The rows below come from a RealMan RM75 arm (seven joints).
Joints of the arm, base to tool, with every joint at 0 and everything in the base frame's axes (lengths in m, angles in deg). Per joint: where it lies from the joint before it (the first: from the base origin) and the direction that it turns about. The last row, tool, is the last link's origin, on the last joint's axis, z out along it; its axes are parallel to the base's.
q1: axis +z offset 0 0 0.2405
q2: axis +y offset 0 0 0
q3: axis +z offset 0 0 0.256
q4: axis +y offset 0 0 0
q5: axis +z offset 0 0 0.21
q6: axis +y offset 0 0 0
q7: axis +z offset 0 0 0.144
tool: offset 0 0 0
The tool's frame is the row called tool.
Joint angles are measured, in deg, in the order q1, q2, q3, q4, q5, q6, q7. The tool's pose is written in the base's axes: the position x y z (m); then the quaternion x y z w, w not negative. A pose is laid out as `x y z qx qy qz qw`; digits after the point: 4 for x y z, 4 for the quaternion.
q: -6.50 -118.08 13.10 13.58 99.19 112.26 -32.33
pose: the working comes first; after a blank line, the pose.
Where each joint sits with the arm in this pose, in the base's axes (m; each line is computed from the numbers above, not from the rounded line before):
q1: 0.0000 0.0000 0.2405
q2: 0.0000 0.0000 0.2405
q3: -0.2244 0.0256 0.1200
q4: -0.2244 0.0256 0.1200
q5: -0.4246 0.0596 0.0663
q6: -0.4246 0.0596 0.0663
q7: -0.3396 0.1713 0.0338
the tool: -0.3396 0.1713 0.0338

-0.3396 0.1713 0.0338 -0.7739 -0.1177 -0.4470 0.4329
